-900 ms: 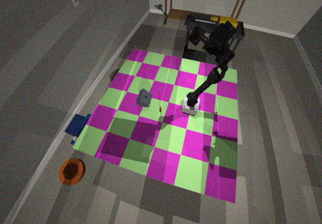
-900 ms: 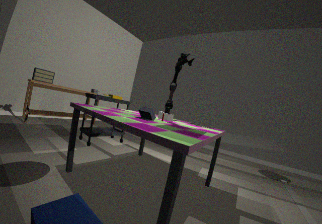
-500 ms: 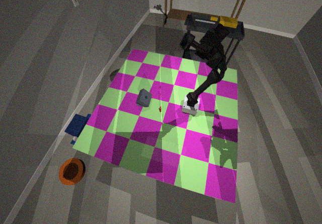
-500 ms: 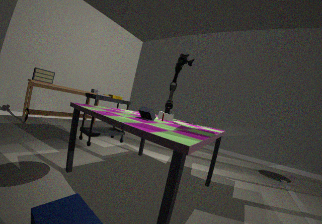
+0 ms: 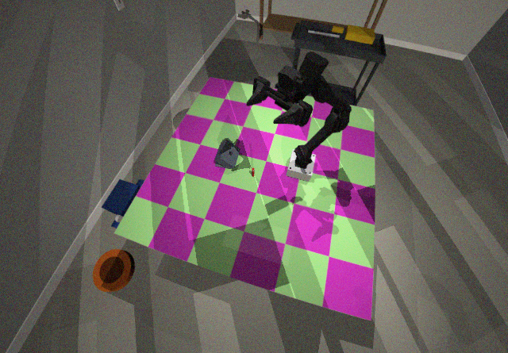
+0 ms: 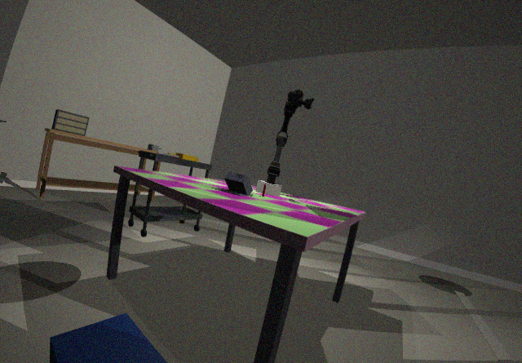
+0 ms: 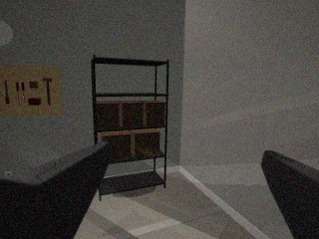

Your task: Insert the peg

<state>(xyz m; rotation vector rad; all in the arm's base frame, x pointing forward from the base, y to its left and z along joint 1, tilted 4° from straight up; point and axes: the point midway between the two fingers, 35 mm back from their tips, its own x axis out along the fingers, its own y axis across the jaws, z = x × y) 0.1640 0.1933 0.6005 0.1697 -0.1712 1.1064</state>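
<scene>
Right now my gripper tip is 70 mm short of the red round peg, 150 mm to the left of it and 620 mm above it. Also, from my gripper tip: grey sloped panel 250 mm ahead, 210 mm to the right, 620 mm below.
</scene>
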